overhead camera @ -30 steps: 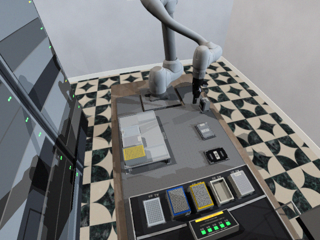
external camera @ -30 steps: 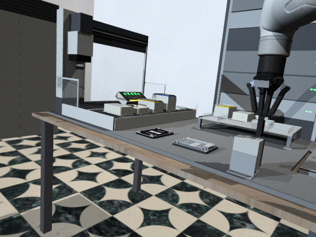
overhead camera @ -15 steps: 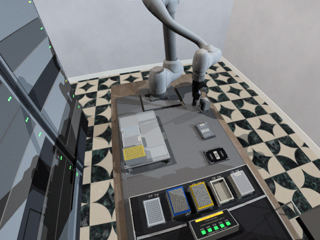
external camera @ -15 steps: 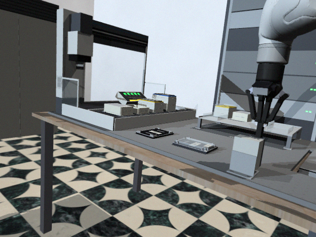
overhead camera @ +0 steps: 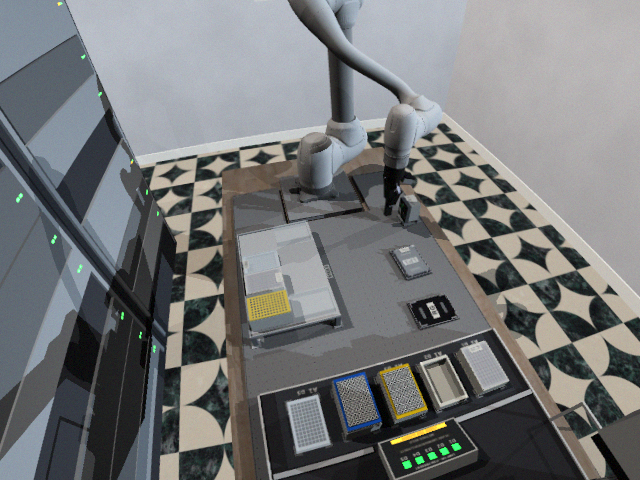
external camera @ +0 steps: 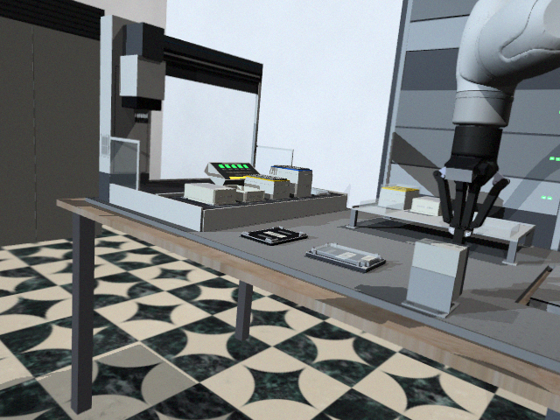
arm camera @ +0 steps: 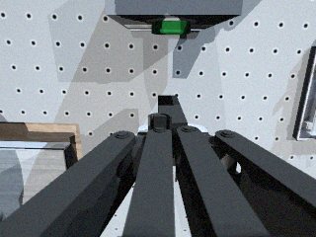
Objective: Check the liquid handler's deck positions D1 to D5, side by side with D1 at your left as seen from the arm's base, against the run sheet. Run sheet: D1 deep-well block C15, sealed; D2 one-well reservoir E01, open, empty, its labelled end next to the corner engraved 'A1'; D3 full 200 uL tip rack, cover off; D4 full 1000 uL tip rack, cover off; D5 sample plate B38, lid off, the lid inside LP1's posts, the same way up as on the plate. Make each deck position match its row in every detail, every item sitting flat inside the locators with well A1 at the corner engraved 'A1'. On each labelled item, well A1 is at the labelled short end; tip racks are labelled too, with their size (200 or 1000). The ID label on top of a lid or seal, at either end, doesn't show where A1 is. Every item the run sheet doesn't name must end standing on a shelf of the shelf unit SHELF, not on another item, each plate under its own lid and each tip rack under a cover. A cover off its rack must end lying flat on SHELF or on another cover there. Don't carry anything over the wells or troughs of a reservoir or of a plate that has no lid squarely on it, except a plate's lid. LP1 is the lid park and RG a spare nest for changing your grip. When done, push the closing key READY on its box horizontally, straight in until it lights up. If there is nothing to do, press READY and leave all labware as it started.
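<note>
Now: hand 80 mm to the right of the ready box, 20 mm above it and 10 mm past it. The rest, counted from my hand: RG nest (440 mm ahead, 80 mm below, 10 mm to the left); then shelf (460 mm to the right, 200 mm ahead, 30 mm below); then clear lid (220 mm ahead, 70 mm below, 20 mm to the left).
</note>
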